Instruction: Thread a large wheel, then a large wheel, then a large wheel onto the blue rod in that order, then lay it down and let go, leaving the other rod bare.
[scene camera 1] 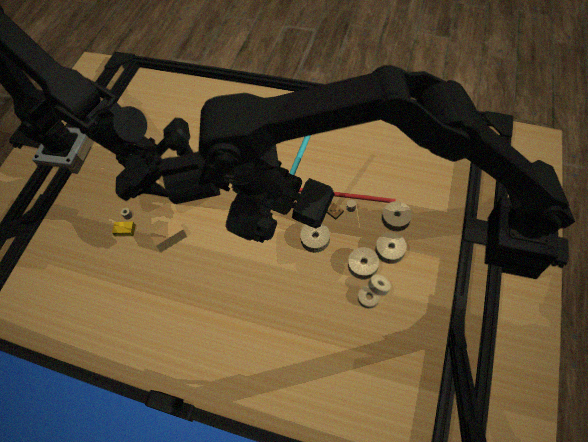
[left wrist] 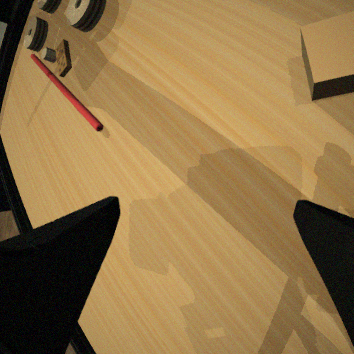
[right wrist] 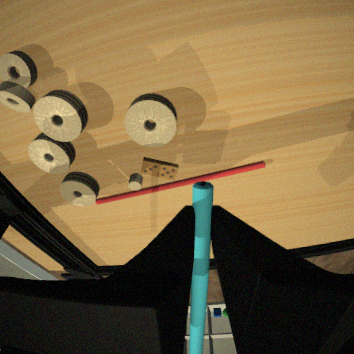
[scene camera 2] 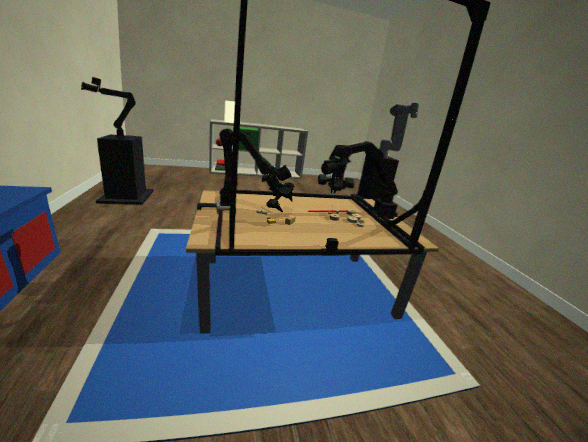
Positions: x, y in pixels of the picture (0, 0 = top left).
Labels:
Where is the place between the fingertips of my right gripper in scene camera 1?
282, 197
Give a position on a red rod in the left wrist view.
At 77, 104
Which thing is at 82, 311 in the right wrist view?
My right gripper.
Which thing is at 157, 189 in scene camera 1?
My left gripper.

